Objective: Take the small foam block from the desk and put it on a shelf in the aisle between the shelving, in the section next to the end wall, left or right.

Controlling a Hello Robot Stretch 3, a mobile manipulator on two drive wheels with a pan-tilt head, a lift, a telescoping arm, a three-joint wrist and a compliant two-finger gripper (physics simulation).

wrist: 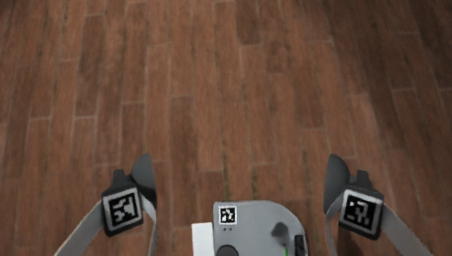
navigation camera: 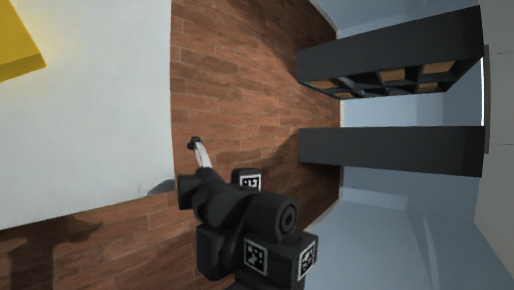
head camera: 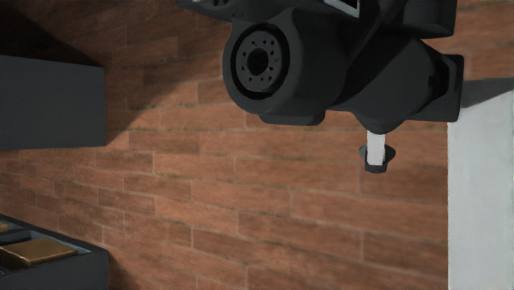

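Seen in the pictures: gripper, between the fingertips: (wrist: pixel 238 174) (navigation camera: pixel 194 170); robot's base, origin of its link: (wrist: pixel 229 245).
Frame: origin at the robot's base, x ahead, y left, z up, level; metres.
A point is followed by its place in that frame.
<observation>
The yellow foam block (navigation camera: pixel 17 45) @(y 0.059, x 0.139, z 0.995 m) lies on the white desk (navigation camera: pixel 100 125) @(y -0.018, x 0.069, z 0.950 m) (head camera: pixel 480 200) @(y -0.098, x 0.053, z 0.950 m), partly cut off at the top left of the navigation view. My gripper (wrist: pixel 238 174) @(y -0.229, x -0.029, z 0.827 m) (navigation camera: pixel 194 143) (head camera: pixel 376 165) is open, its fingers wide apart with bare floor between them in the wrist view. It hangs over the floor beside the desk's edge, apart from the block. Two dark shelving units stand across the floor: one (navigation camera: pixel 390 50) @(y -2.183, x 0.991, z 1.140 m) with open compartments, the other (navigation camera: pixel 390 147) @(y -2.230, x -0.025, z 1.115 m) showing a plain dark side. The aisle runs between them. Both units (head camera: pixel 50 105) @(y -2.230, x -0.031, z 0.309 m) (head camera: pixel 90 265) @(y -2.188, x 0.868, z 0.109 m) show in part in the head view.
Brown boxes (navigation camera: pixel 392 75) (head camera: pixel 37 250) sit in some compartments of one unit. A pale blue wall (navigation camera: pixel 410 112) @(y -4.071, x 0.565, z 1.346 m) shows beyond the aisle. The robot's grey base (wrist: pixel 260 220) @(y -0.110, x -0.112, z 0.160 m) is at the bottom of the wrist view. Wooden floor (navigation camera: pixel 240 100) @(y -1.150, x 0.395, z 0.000 m) lies between desk and shelving.
</observation>
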